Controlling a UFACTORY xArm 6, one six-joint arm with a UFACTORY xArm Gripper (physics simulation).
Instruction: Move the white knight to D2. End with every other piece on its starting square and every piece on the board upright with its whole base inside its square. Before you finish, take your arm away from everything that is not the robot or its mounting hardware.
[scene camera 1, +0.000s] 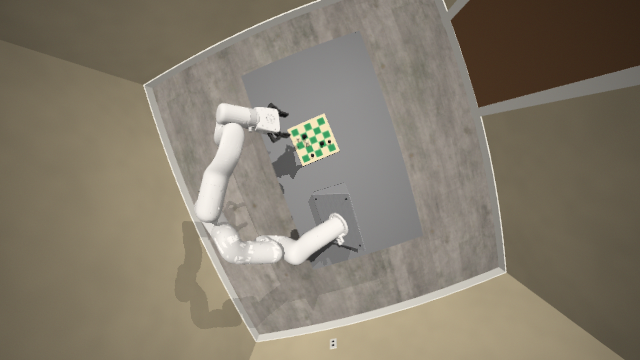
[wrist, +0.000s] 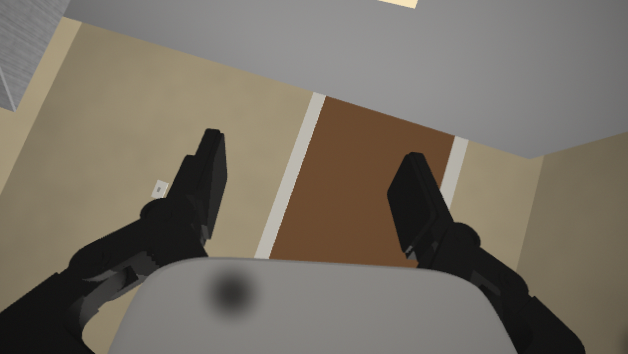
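Seen in the pictures: gripper, fingertip midpoint: (scene camera 1: 288, 125) (wrist: 314, 163); arm's base at its link origin: (scene camera 1: 338, 224).
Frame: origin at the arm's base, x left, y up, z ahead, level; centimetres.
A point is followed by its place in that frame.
The chessboard (scene camera 1: 324, 128) @(x -12.7, y -16.5, z 46.5 cm) lies on the grey table, and a cream edge piece of it (wrist: 401, 2) @(x -15.4, y -16.6, z 52.2 cm) shows at the top of the wrist view. Two small pale pieces, one (scene camera 1: 299, 141) @(x 2.6, y -16.6, z 45.8 cm) near the board's left edge and one (scene camera 1: 307, 144) @(x -0.7, y -16.5, z 42.5 cm) beside square D2 (scene camera 1: 309, 149) @(x -0.6, y -16.6, z 39.6 cm), stand on the board; which is the white knight is too small to tell. My gripper (scene camera 1: 288, 125) @(x 1.1, y 7.5, z 51.8 cm) (wrist: 314, 163) @(x 1.1, y 7.5, z 51.8 cm) is open and empty, in scene camera 1 beside the board's upper left corner, one finger close to that corner in the picture. Its height is unclear.
Dark pieces (scene camera 1: 304, 136) @(x -1.5, y -11.8, z 46.6 cm) (scene camera 1: 322, 143) @(x -8.5, y -12.8, z 39.5 cm) (scene camera 1: 329, 142) @(x -12.0, y -15.8, z 38.5 cm) (scene camera 1: 312, 155) @(x -1.0, y -13.5, z 35.9 cm) stand on the board. The grey table (scene camera 1: 385, 165) @(x -35.3, y -17.1, z 14.6 cm) (wrist: 350, 55) @(x -29.5, y -17.2, z 45.9 cm) extends around it. The robot's mounting block (scene camera 1: 354, 220) @(x -8.3, y 9.3, z 2.4 cm) is below the board in scene camera 1. The arm bends around the left side, over the wooden floor (scene camera 1: 265, 195).
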